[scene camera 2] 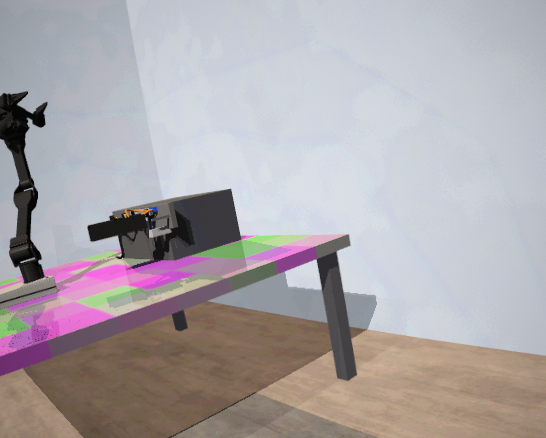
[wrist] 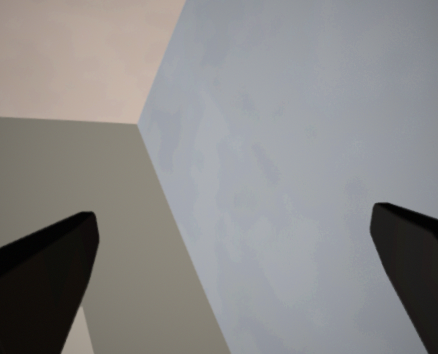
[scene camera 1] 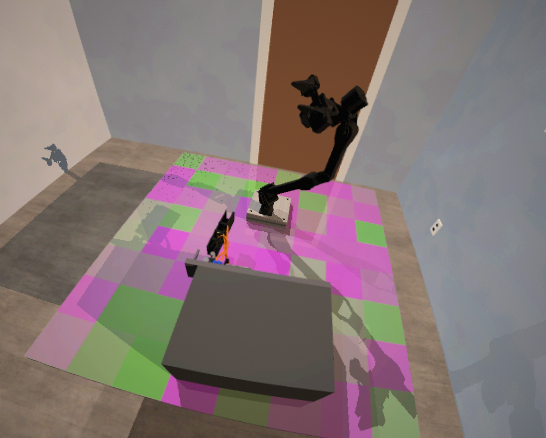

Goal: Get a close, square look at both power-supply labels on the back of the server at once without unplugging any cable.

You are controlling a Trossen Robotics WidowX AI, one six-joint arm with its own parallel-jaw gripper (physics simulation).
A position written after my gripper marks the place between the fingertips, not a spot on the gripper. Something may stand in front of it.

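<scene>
Black bracket [scene camera 2: 114,227], visible. My gripper [scene camera 1: 294,94], open, holding nothing; visible too in the wrist view [wrist: 235,222].
</scene>
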